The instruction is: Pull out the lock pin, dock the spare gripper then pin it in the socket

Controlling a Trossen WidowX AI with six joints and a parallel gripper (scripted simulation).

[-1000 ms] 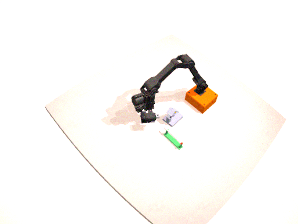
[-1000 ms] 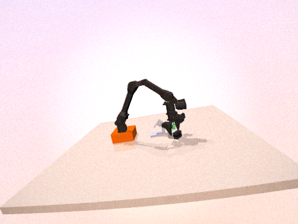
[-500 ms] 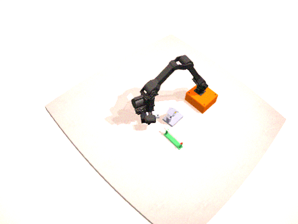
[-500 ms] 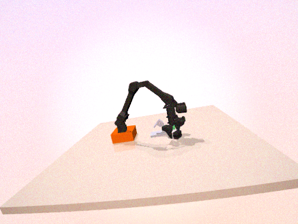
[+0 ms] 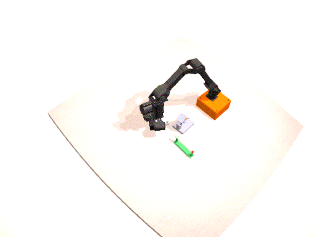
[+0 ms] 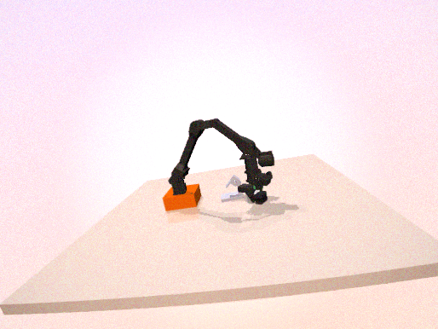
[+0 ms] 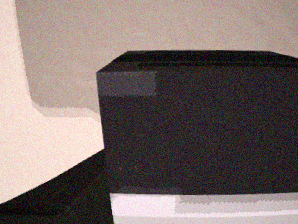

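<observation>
Now: the pale grey mount 100 mm behind my gripper tip, 100 mm to the left of it and 50 mm above it. The rest, counted from my gripper tip: spare gripper: 10 mm behind, 10 mm to the left, 10 mm above; green cradle: 10 mm ahead, 220 mm to the left, 20 mm above.
</observation>
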